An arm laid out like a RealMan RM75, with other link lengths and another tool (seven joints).
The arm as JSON. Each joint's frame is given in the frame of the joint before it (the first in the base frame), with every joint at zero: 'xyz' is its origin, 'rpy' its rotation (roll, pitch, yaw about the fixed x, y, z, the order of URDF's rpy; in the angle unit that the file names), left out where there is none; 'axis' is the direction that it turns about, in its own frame. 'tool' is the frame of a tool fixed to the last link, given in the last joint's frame.
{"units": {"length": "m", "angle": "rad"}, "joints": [
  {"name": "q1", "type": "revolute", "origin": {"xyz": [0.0, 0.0, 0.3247]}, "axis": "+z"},
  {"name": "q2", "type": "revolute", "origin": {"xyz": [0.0, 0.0, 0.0], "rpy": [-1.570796, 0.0, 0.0]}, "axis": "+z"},
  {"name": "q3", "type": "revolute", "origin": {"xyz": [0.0, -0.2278, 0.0], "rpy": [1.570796, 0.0, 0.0]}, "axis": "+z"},
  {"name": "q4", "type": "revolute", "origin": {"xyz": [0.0, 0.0, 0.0], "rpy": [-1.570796, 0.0, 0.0]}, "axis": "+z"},
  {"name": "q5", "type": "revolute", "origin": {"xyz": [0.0, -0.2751, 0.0], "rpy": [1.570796, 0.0, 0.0]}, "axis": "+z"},
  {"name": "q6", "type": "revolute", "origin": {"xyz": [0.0, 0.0, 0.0], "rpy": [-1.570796, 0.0, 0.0]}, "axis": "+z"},
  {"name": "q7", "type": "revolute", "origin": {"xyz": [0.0, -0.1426, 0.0], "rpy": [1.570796, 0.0, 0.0]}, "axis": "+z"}
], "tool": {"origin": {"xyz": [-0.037, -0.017, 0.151], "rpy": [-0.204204, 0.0, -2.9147]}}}
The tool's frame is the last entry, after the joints.
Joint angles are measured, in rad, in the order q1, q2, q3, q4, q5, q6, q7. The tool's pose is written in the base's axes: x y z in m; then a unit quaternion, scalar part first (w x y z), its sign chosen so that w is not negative. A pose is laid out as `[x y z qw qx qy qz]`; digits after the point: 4 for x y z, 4 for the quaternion.
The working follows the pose.
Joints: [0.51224, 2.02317, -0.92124, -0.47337, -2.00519, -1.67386, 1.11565]
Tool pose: [0.2048 0.3425 -0.0700 0.1755 -0.2430 -0.9521 -0.0610]
Where each joint sits with the arm in this pose, in the base's axes (m; each line is computed from the numbers above, not from the rounded line before):
q1: 0.0000 0.0000 0.3247
q2: 0.0000 0.0000 0.3247
q3: 0.1786 0.1004 0.2251
q4: 0.1786 0.1004 0.2251
q5: 0.3505 0.3117 0.1863
q6: 0.3505 0.3117 0.1863
q7: 0.2940 0.3145 0.0554
the tool: 0.2048 0.3425 -0.0700

